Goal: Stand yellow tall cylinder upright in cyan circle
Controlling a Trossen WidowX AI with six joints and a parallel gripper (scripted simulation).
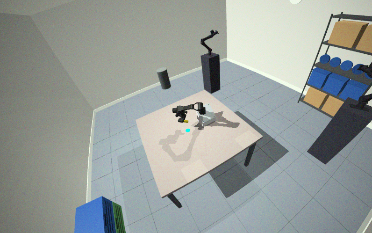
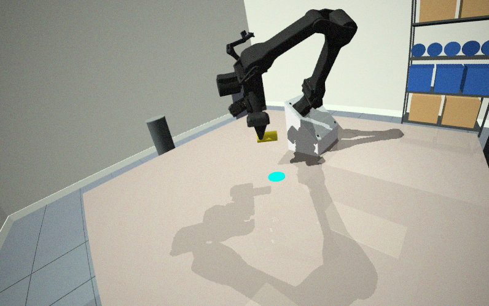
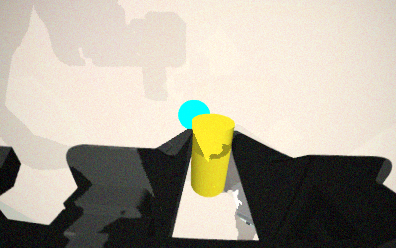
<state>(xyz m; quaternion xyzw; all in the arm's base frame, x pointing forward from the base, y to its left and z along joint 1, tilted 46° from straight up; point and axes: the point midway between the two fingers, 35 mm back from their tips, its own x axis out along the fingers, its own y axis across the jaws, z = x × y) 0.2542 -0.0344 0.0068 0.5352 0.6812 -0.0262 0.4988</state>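
Right now my gripper tip is 10 mm past the cyan circle, 40 mm to the right of it and 150 mm above it. The rest, counted from my gripper tip: yellow tall cylinder 10 mm behind, 20 mm to the left.
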